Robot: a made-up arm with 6 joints. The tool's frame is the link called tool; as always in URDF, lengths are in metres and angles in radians.
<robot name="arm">
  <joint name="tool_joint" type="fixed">
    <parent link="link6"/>
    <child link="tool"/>
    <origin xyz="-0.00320 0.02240 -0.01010"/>
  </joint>
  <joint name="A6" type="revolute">
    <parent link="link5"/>
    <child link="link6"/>
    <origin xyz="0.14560 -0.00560 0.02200"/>
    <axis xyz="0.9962 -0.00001 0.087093"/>
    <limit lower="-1.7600" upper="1.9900" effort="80" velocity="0.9"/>
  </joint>
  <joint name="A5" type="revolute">
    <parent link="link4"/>
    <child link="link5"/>
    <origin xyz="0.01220 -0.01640 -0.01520"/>
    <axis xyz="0.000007 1 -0.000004"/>
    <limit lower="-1.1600" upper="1.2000" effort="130" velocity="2.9"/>
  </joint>
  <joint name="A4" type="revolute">
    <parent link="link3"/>
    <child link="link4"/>
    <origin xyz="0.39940 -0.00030 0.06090"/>
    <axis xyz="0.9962 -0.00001 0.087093"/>
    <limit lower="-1.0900" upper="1.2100" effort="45" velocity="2.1"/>
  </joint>
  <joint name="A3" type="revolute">
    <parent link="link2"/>
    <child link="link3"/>
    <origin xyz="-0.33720 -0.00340 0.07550"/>
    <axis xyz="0.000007 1 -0.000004"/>
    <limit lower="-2.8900" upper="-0.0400" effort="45" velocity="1"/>
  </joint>
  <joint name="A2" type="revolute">
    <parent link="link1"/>
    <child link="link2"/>
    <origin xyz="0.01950 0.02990 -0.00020"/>
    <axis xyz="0.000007 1 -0.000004"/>
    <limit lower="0.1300" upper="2.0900" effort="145" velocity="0.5"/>
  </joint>
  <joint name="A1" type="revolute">
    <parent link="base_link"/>
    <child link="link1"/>
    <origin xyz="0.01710 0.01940 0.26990"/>
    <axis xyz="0 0 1"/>
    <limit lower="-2.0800" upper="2.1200" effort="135" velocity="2.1"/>
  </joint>
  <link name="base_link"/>
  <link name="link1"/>
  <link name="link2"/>
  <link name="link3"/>
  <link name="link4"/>
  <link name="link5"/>
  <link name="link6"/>
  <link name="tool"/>
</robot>
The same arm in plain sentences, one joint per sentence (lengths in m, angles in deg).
The arm has six revolute joints in a row. What follows holds with every joint at zero, and every direction is one of the base frame's.
The first joint sits 0.0171 m along +x and 0.0194 m along +y and 0.2699 m along +z from the base frame's origin and turns about +z, from -119.18 to 121.47 deg.
The second joint sits 0.0195 m along +x and 0.0299 m along +y and 0.0002 m along -z from the first joint and turns about +y, from 7.45 to 119.75 deg.
The third joint sits 0.3372 m along -x and 0.0034 m along -y and 0.0755 m along +z from the second joint and turns about +y, from -165.58 to -2.29 deg.
The fourth joint sits 0.3994 m along +x and 0.0003 m along -y and 0.0609 m along +z from the third joint and turns about the direction (0.9962, 0, 0.0871), from -62.45 to 69.33 deg.
The fifth joint sits 0.0122 m along +x and 0.0164 m along -y and 0.0152 m along -z from the fourth joint and turns about +y, from -66.46 to 68.75 deg.
The sixth joint sits 0.1456 m along +x and 0.0056 m along -y and 0.022 m along +z from the fifth joint and turns about the direction (0.9962, 0, 0.0871), from -100.84 to 114.02 deg.
The tool frame, which is the frame that the pose is given for, sits 0.0032 m along -x and 0.0224 m along +y and 0.0101 m along -z from the sixth joint; its axes are parallel to the base frame's.

